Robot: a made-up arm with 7 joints. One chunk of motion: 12 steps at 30 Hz.
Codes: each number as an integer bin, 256 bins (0 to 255) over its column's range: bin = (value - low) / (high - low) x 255, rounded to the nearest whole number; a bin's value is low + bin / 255 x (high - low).
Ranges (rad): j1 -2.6..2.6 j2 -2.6..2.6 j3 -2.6..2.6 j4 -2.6..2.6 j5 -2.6..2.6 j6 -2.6..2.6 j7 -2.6..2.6
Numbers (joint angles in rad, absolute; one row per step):
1: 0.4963 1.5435 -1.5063 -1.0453 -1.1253 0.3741 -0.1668
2: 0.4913 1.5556 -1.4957 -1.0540 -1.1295 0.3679 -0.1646
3: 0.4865 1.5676 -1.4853 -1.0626 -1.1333 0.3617 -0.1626
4: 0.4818 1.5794 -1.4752 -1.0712 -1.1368 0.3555 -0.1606
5: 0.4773 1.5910 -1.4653 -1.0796 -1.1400 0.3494 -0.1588
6: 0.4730 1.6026 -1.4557 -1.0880 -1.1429 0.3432 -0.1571
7: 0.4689 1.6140 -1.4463 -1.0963 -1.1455 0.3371 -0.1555
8: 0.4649 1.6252 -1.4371 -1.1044 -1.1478 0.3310 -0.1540
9: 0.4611 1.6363 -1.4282 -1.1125 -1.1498 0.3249 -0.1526
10: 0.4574 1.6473 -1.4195 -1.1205 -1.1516 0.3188 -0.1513
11: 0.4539 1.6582 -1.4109 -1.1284 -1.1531 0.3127 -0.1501
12: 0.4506 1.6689 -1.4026 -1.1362 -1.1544 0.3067 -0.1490
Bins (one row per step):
1: 152 203 54 76 72 146 119
2: 152 204 54 76 72 146 119
3: 151 204 55 75 72 145 120
4: 151 205 55 75 72 145 120
5: 151 206 56 75 72 145 120
6: 151 206 56 74 71 144 120
7: 150 207 57 74 71 144 120
8: 150 207 57 73 71 144 120
9: 150 208 57 73 71 143 120
10: 150 208 58 73 71 143 120
11: 150 209 58 72 71 143 120
12: 150 209 59 72 71 143 120

